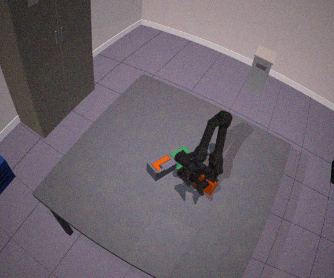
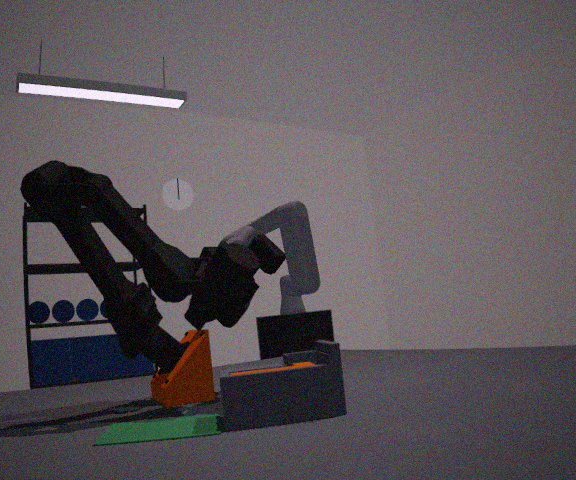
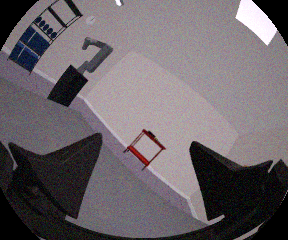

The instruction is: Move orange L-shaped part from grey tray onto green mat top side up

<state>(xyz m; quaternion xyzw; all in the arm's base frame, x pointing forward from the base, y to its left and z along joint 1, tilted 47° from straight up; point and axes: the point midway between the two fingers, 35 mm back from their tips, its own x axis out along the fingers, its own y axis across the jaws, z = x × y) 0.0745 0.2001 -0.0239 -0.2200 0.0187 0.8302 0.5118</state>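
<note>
My gripper tip is now 25 cm short of the orange L-shaped part, 17 cm above it and 15 cm to the left of it. The rest, counted from my gripper tip: green mat (30 cm to the right, 23 cm below, 17 cm ahead).
</note>
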